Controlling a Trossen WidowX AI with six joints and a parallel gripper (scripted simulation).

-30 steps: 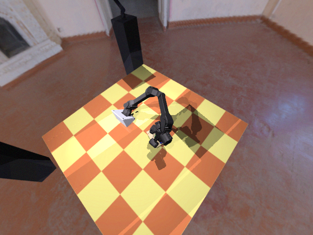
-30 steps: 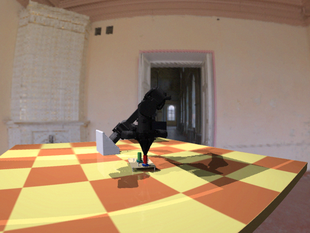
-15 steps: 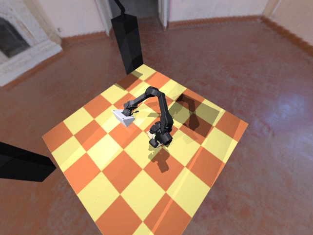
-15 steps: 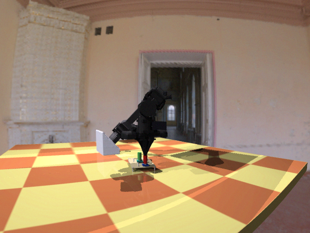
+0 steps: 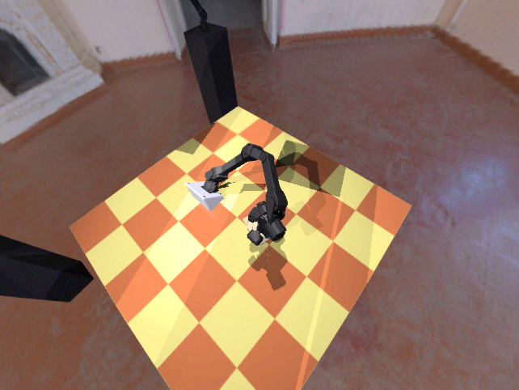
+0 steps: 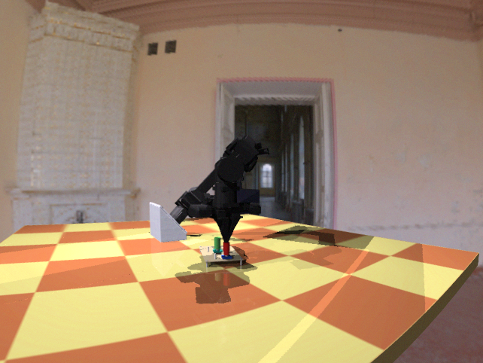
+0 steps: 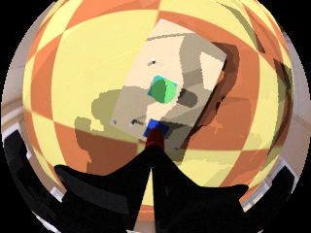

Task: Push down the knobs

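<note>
My gripper tip is now 20 mm above the red knob. From my gripper tip the other things lie so: green knob: 50 mm behind, 20 mm below.
</note>
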